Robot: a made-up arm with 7 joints.
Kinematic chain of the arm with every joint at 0, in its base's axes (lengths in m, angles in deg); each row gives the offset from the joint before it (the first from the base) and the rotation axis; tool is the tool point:
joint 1: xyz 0 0 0.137 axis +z
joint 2: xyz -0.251 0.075 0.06 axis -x
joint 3: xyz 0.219 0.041 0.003 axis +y
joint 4: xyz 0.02 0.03 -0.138 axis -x
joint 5: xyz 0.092 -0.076 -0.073 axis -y
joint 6: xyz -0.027 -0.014 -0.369 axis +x
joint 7: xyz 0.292 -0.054 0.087 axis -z
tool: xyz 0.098 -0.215 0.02
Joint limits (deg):
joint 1: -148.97..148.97
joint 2: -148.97..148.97
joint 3: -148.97..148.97
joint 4: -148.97..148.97
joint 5: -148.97..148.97
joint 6: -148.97..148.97
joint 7: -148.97..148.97
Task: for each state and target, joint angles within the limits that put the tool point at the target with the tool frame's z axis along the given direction. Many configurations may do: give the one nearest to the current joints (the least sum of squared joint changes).
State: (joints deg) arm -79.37 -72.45 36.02 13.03 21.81 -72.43 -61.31
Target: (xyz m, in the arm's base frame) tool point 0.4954 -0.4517 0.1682 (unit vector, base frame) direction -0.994 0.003 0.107
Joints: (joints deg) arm -87.45 -93.80 24.79 -38.32 38.22 -42.61 -48.76
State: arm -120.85 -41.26 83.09 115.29 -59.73 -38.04 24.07
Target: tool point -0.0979 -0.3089 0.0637 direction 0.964 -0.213 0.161
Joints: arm -128.29 -71.43 75.77 115.49 -45.21 -21.37 31.20
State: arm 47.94 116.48 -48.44 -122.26 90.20 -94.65 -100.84
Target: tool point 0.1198 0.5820 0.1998 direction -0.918 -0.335 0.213
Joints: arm 27.37 148.97 -65.69 -105.06 90.87 -59.55 -57.39
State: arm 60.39 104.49 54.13 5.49 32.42 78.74 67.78
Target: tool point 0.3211 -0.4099 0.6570 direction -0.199 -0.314 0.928
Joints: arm 74.74 136.08 55.32 -14.29 33.46 121.17 113.53
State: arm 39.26 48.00 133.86 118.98 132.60 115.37 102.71
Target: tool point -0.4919 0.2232 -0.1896 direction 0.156 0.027 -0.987
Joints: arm 15.10 47.17 145.86 113.56 147.36 117.87 103.75
